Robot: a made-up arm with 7 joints. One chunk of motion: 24 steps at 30 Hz.
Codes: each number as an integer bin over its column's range. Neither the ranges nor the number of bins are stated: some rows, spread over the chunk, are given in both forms.
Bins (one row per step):
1: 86 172 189 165 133 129 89
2: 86 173 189 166 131 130 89
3: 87 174 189 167 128 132 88
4: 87 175 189 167 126 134 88
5: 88 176 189 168 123 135 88
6: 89 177 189 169 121 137 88
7: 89 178 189 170 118 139 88
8: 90 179 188 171 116 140 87
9: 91 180 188 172 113 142 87
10: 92 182 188 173 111 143 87
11: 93 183 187 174 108 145 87
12: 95 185 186 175 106 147 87
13: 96 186 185 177 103 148 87
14: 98 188 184 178 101 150 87
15: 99 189 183 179 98 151 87
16: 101 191 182 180 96 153 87
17: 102 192 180 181 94 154 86
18: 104 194 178 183 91 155 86
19: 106 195 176 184 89 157 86
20: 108 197 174 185 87 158 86
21: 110 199 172 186 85 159 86
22: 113 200 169 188 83 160 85
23: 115 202 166 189 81 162 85
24: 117 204 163 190 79 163 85
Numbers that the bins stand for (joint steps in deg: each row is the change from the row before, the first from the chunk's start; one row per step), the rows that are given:
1: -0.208 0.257 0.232 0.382 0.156 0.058 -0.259
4: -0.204 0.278 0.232 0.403 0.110 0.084 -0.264
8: -0.189 0.307 0.228 0.444 0.045 0.116 -0.269
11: -0.174 0.335 0.223 0.474 -0.007 0.142 -0.269
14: -0.150 0.370 0.210 0.515 -0.053 0.168 -0.269
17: -0.130 0.398 0.192 0.545 -0.098 0.189 -0.275
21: -0.091 0.447 0.156 0.596 -0.157 0.216 -0.275
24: -0.056 0.482 0.115 0.637 -0.196 0.237 -0.280
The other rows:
2: -0.208 0.264 0.232 0.393 0.143 0.063 -0.259
3: -0.204 0.271 0.232 0.403 0.123 0.074 -0.264
5: -0.199 0.285 0.232 0.413 0.091 0.089 -0.264
6: -0.194 0.292 0.232 0.423 0.078 0.100 -0.264
7: -0.194 0.299 0.232 0.433 0.058 0.110 -0.264
9: -0.184 0.314 0.228 0.454 0.026 0.126 -0.269
10: -0.179 0.328 0.228 0.464 0.013 0.131 -0.269
12: -0.164 0.349 0.219 0.484 -0.020 0.152 -0.269
13: -0.159 0.356 0.214 0.505 -0.039 0.158 -0.269
15: -0.145 0.377 0.205 0.525 -0.072 0.173 -0.269
16: -0.135 0.391 0.201 0.535 -0.085 0.184 -0.269
18: -0.120 0.412 0.183 0.566 -0.118 0.195 -0.275
19: -0.110 0.419 0.174 0.576 -0.131 0.205 -0.275
20: -0.101 0.433 0.165 0.586 -0.144 0.210 -0.275
22: -0.076 0.454 0.142 0.617 -0.170 0.221 -0.280
23: -0.066 0.468 0.129 0.627 -0.183 0.231 -0.280

